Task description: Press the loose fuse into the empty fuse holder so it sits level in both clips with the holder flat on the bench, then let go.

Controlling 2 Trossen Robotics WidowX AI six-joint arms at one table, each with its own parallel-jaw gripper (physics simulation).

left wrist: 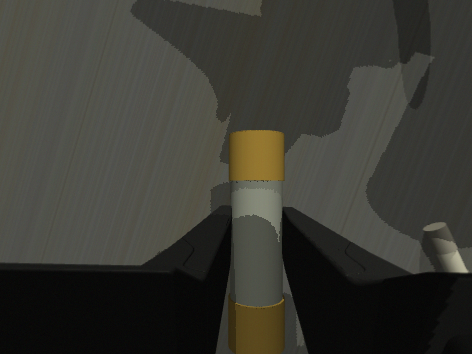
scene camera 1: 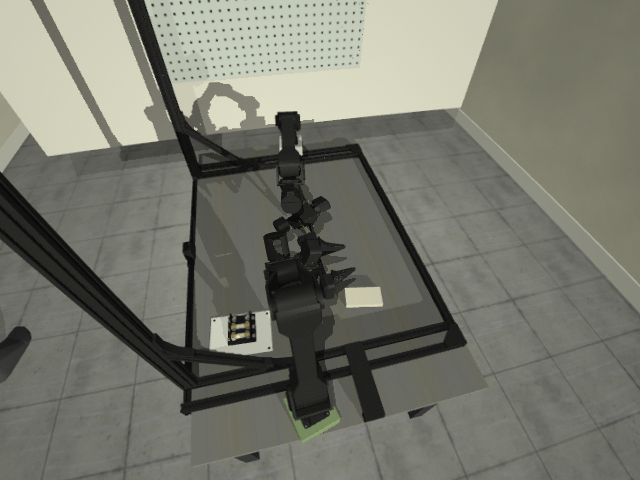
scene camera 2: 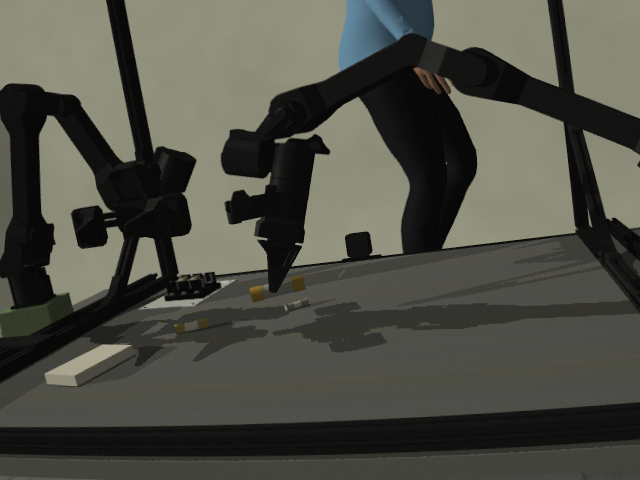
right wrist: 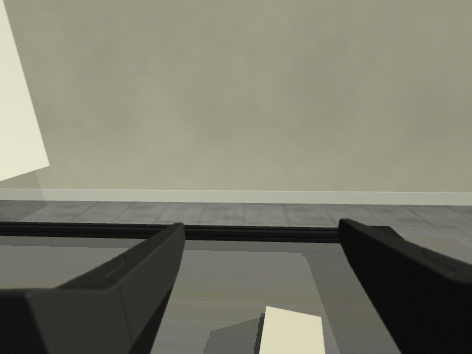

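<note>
A large fuse with orange caps and a pale body is gripped across its middle, above the table. My left gripper is shut on it; in scene camera 1 its fingertips are mostly hidden. The black fuse holder lies on a white plate, far from the held fuse. Its lower two rows in scene camera 1 show gold-capped fuses; the upper row shows bare clips. My right gripper is open and empty, pointing sideways above the table near the pale block.
A pale block lies on the table. A smaller orange-capped fuse and a small pale fuse lie there too. A black frame borders the table. A person stands behind it.
</note>
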